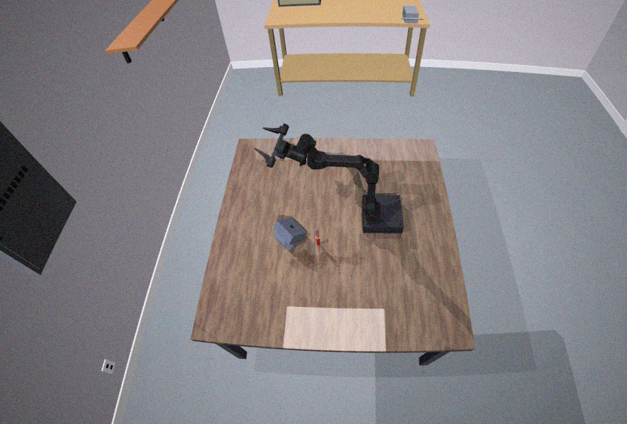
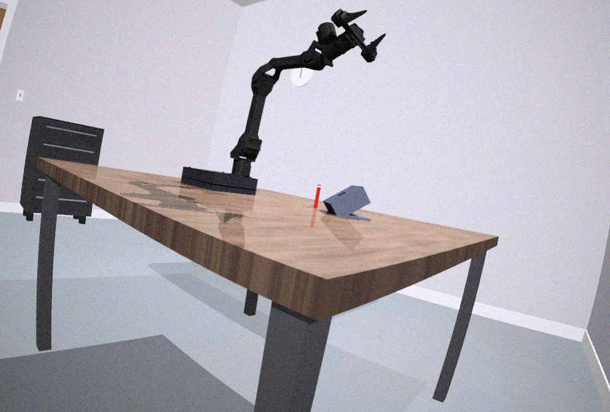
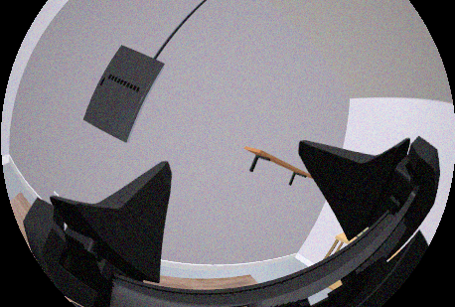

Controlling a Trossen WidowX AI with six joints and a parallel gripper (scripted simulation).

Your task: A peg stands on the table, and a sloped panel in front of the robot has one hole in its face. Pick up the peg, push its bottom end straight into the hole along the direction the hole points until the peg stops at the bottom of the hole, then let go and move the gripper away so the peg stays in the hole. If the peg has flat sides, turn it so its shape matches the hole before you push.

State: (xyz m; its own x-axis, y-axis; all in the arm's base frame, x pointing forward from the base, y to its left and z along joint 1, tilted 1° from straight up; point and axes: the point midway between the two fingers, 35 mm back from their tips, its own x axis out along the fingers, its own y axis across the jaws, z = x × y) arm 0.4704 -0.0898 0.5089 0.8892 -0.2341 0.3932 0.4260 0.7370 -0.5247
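My gripper tip is 520 mm above the red square peg, 210 mm past it and 200 mm to the right of it. From my gripper tip the other things lie so: blue-grey sloped panel 540 mm below, 130 mm to the left, 70 mm behind.
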